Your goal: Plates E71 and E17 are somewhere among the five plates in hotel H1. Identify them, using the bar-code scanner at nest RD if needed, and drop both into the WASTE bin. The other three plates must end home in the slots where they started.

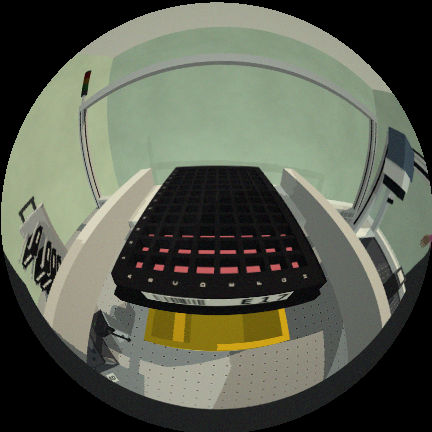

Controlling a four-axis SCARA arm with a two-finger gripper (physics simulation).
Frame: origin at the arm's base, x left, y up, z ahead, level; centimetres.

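Seen in the pictures: gripper, fingertip midpoint: point(216, 176).
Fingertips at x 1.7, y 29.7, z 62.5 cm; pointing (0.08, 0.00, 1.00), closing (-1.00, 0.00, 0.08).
Observation:
Pixels of each thing's top centre, then the offset from my fingertips to it. "*": a spot on its surface instead. Level surfaces: height alone.
- black plate at its top centre: point(216, 195) dx -0.2, dy -0.3, dz -2.4 cm
- yellow bin at its top centre: point(216, 269) dx -0.1, dy -8.4, dz -2.2 cm
- dark device at its top centre: point(97, 321) dx +21.3, dy -20.1, dz -12.1 cm
- perforated deck at its surface level: dy -28.4 cm
- white instrument at a spot on its surface: point(398, 162) * dx -48.1, dy +10.3, dz +9.5 cm
My gripper point(216, 176) is shut on a black plate point(215, 217) with a bar-code label that reads E17 on its near edge. The plate lies level between the two pale fingers, and pink shows in its nearest rows of wells. The yellow bin point(200, 346) shows below and partly behind the plate's near edge; part of it is hidden by the plate. A grey rack with several black shapes, perhaps part of the hotel, stands at the far left; I cannot tell for sure.
A dark device point(103, 322) with a thin arm stands on the perforated deck point(280, 357) left of the bin. A blue and white instrument point(398, 162) stands at the right. A grey frame point(220, 60) spans the back, with a signal light point(86, 82) at its left.

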